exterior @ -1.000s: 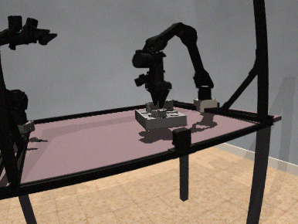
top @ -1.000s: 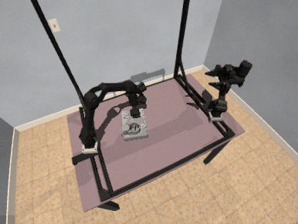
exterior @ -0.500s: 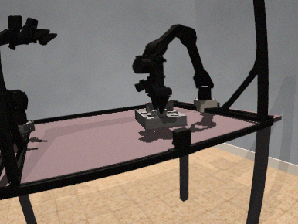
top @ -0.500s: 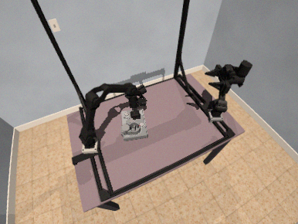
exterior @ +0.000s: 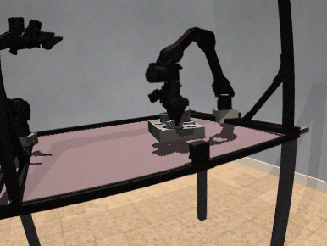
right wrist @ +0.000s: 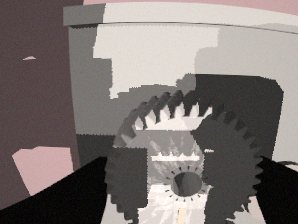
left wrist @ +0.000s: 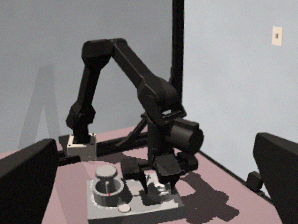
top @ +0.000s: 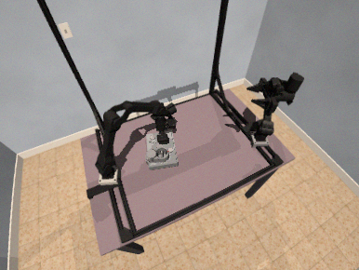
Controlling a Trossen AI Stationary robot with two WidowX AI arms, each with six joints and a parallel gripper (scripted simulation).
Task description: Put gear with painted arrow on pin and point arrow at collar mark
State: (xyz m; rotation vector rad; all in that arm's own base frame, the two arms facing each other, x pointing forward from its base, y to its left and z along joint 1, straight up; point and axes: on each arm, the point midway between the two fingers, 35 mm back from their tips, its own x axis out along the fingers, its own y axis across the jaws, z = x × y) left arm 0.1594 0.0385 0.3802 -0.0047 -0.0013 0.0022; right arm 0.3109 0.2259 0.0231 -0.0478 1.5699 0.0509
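My right hand is 10 mm short of the dark bolt-like piece, 80 mm to the left of it and 40 mm above it. The rest, counted from my right hand: toothed gear (30 mm below).
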